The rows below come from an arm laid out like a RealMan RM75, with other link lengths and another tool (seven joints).
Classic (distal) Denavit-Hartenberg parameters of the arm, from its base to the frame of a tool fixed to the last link. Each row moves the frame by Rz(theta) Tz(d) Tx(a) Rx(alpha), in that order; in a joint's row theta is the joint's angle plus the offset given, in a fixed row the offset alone. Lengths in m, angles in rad.
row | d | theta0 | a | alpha
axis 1 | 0.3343 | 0 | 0 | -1.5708
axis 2 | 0 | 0 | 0 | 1.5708
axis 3 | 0.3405 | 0 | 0 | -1.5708
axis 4 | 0 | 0 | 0 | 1.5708
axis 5 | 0.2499 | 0 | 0 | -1.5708
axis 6 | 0 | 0 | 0 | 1.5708
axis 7 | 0.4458 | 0.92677 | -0.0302 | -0.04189
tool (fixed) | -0.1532 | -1.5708 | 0 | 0
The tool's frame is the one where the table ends.
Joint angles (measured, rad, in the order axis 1, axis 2, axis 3, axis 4, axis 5, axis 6, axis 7), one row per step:
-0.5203 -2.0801 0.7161 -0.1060 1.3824 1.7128 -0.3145
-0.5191 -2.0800 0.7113 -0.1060 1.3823 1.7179 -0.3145
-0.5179 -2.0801 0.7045 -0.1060 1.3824 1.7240 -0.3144
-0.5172 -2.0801 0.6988 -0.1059 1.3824 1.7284 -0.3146
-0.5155 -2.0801 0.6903 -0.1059 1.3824 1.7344 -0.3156
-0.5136 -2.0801 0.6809 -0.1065 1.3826 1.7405 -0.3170
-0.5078 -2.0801 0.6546 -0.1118 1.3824 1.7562 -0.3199
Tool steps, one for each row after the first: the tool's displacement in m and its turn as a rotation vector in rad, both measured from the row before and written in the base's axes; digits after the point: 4 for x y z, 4 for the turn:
0.0003 0.0000 0.0020 0.0048 -0.0055 0.0000
0.0006 0.0002 0.0025 0.0063 -0.0071 0.0001
0.0004 0.0004 0.0020 0.0051 -0.0055 0.0004
0.0002 0.0004 0.0029 0.0070 -0.0083 0.0019
0.0000 0.0004 0.0029 0.0069 -0.0092 0.0028
-0.0007 0.0006 0.0076 0.0183 -0.0262 0.0112

